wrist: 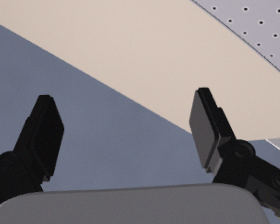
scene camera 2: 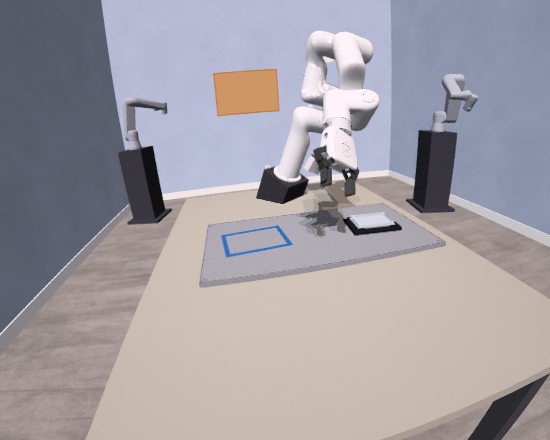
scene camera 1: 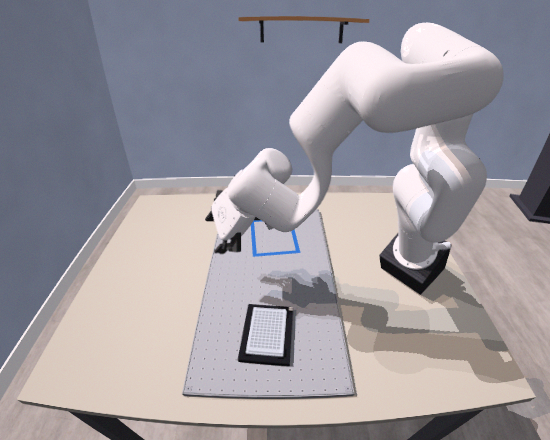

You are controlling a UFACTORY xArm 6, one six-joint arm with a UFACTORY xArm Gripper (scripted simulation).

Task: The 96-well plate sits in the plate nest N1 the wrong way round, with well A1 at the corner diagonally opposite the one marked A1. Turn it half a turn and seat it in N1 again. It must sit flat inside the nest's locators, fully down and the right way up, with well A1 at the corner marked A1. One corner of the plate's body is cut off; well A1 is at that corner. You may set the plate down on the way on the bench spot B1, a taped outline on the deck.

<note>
I see my gripper (scene camera 2: 338,190), a 96-well plate (scene camera 1: 265,336) and a black plate nest N1 (scene camera 1: 257,359).
My gripper shows as well in the wrist view (wrist: 125,108) and in scene camera 1 (scene camera 1: 214,235). The wrist view does not show the 96-well plate: it is out of frame.
</note>
